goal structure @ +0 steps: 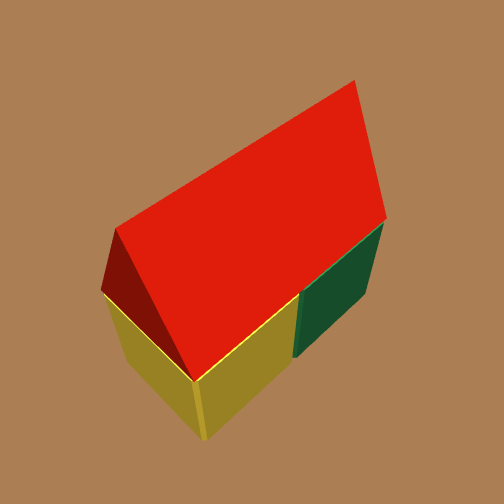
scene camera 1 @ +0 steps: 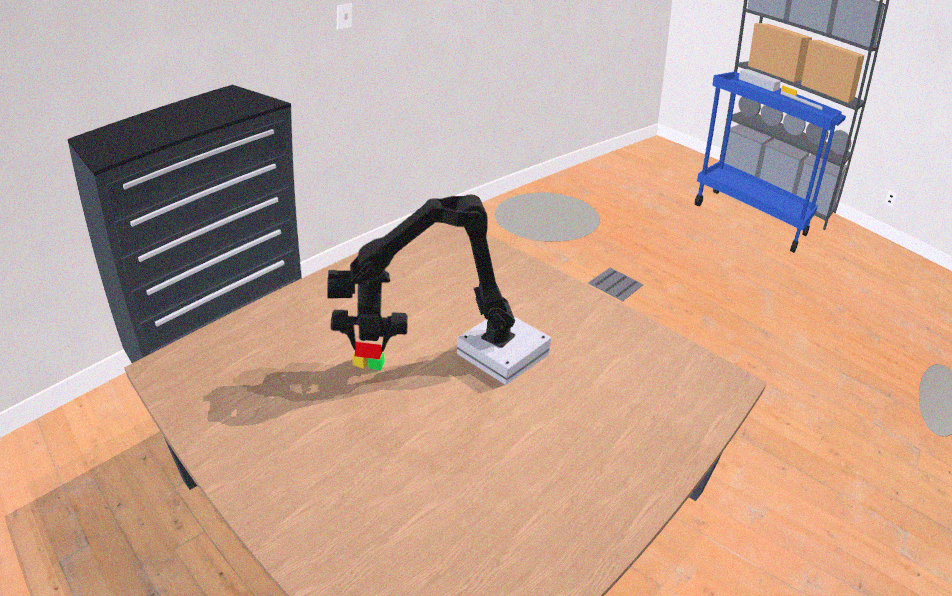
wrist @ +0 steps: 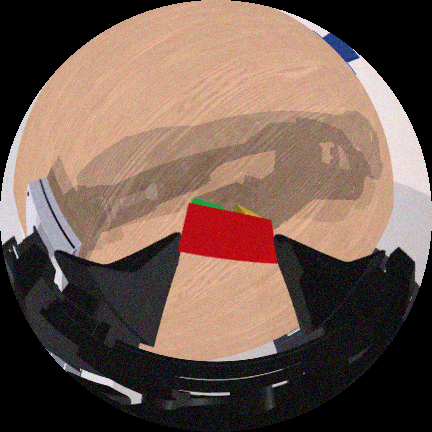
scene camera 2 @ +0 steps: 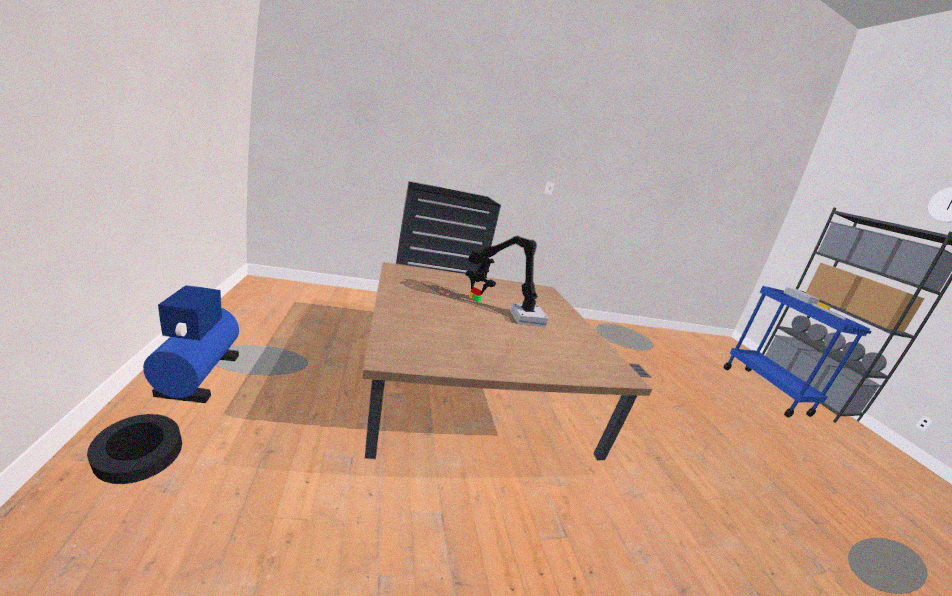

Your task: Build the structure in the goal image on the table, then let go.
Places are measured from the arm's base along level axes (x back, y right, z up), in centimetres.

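Pixels of known places: gripper, fingertip midpoint: (scene camera 1: 368,349) (wrist: 228,239) (scene camera 2: 476,291); arm's base, origin of the base link: (scene camera 1: 498,336) (wrist: 41,247) (scene camera 2: 527,309).
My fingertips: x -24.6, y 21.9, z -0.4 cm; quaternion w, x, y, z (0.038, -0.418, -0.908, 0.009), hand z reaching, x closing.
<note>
Ahead of a thing's pixels: the offset from my fingertips to its top centre. Level surfaces: height alone.
My gripper (scene camera 1: 368,347) (scene camera 2: 477,289) (wrist: 228,239) is shut on a red block {dz +1.8, dx -0.3, dy -0.1 cm} (scene camera 1: 368,351) (scene camera 2: 476,291) (wrist: 227,232), wider than it is tall, with a fingertip at each end. The red block is roughly level, over a green block {dz -1.8, dx +1.2, dy -1.3 cm} (scene camera 1: 376,362) (scene camera 2: 477,298) (wrist: 206,203) and a yellow block {dz -1.8, dx -0.8, dy +2.2 cm} (scene camera 1: 359,362) (wrist: 245,211). These two are side by side on the table {dz -5.1 cm} (scene camera 1: 491,456) (scene camera 2: 456,351) (wrist: 200,60), with a narrow gap between them in scene camera 1. The red block hides most of both in the wrist view. Whether it touches their tops I cannot tell.
The arm's pale base plate (scene camera 1: 503,354) (scene camera 2: 529,315) (wrist: 51,215) stands on the table, to the right of the blocks in scene camera 1. A dark drawer cabinet (scene camera 1: 203,210) (scene camera 2: 449,224) stands behind the table. A blue cart (scene camera 1: 762,190) (scene camera 2: 776,375) stands farther off on the floor.
</note>
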